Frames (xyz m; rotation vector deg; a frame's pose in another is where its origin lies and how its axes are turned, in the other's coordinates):
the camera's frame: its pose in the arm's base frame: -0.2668 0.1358 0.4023 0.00 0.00 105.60
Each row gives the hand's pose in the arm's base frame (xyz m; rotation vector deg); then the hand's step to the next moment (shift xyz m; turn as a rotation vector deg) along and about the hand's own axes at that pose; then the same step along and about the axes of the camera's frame.
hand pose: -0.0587 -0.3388 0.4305 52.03 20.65 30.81
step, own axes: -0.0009 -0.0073 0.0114 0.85 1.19 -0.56
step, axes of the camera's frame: -0.0130 -0.0038 0.0006 1.38 -0.45 0.59
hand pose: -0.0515 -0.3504 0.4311 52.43 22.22 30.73
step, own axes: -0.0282 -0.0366 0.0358 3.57 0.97 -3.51
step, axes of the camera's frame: -0.0572 0.0095 -0.0078 4.45 -2.01 -1.47
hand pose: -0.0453 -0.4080 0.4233 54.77 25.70 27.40
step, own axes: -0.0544 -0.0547 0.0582 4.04 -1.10 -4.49
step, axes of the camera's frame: -0.0923 0.0271 -0.0092 4.29 -2.20 -3.80
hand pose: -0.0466 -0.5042 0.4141 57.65 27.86 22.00
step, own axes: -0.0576 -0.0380 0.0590 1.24 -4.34 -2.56
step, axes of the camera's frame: -0.0833 0.0357 0.0052 0.34 -0.07 -5.18
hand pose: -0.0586 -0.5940 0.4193 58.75 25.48 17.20
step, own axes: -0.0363 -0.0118 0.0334 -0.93 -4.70 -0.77
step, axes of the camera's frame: -0.0412 0.0270 0.0123 -1.78 1.56 -4.23
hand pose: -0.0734 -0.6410 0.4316 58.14 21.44 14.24
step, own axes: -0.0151 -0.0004 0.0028 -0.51 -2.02 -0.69
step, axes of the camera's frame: -0.0043 0.0142 0.0038 -0.47 0.85 -1.97
